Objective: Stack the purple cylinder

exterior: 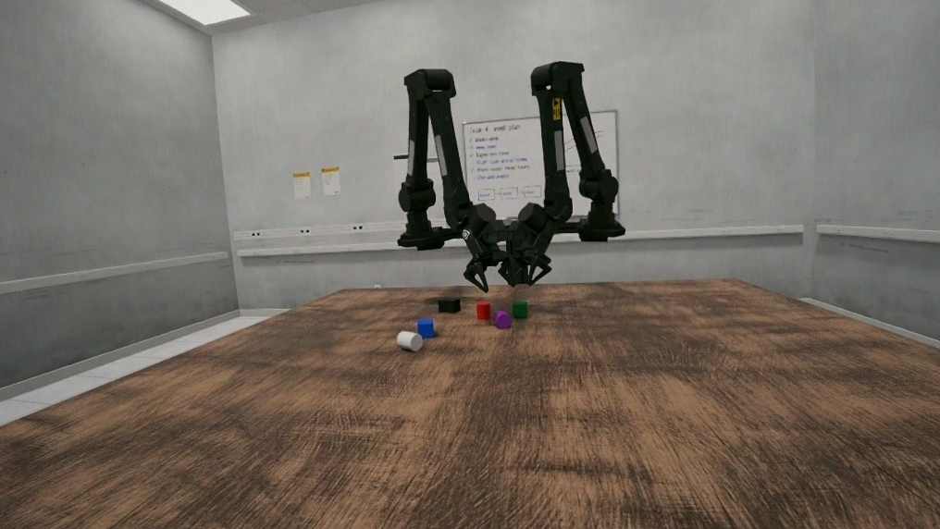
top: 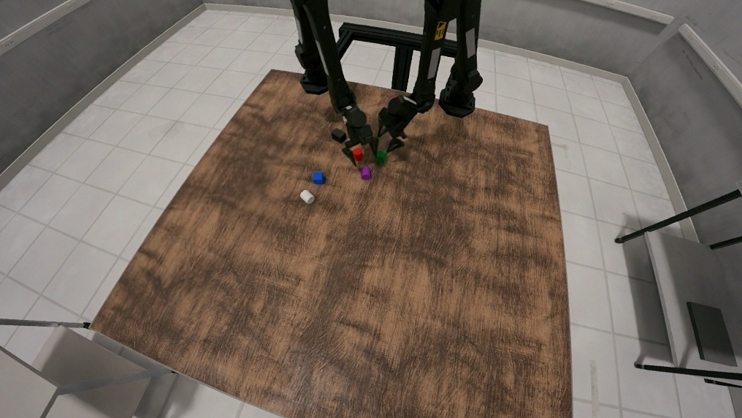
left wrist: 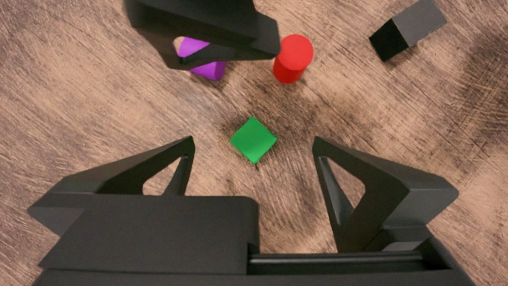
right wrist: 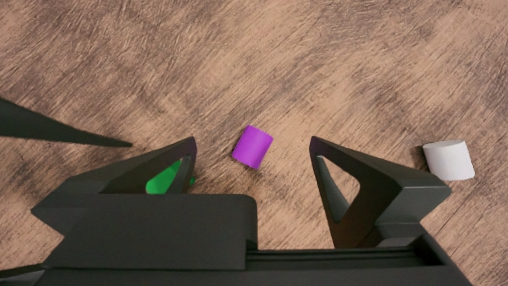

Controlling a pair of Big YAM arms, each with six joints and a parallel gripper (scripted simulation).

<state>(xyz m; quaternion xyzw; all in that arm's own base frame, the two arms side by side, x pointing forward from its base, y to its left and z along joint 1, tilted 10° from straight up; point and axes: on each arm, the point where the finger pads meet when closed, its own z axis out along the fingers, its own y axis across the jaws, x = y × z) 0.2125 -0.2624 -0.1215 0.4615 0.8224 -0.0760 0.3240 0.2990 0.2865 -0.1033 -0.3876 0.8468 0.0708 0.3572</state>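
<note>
Right now my right hand is 9 cm above the purple cylinder. From my right hand the other things lie so: blue cube (7 cm ahead, 19 cm to the right, 9 cm below); green cube (11 cm behind, 5 cm to the left, 9 cm below); red cylinder (9 cm behind, 5 cm to the right, 9 cm below).
</note>
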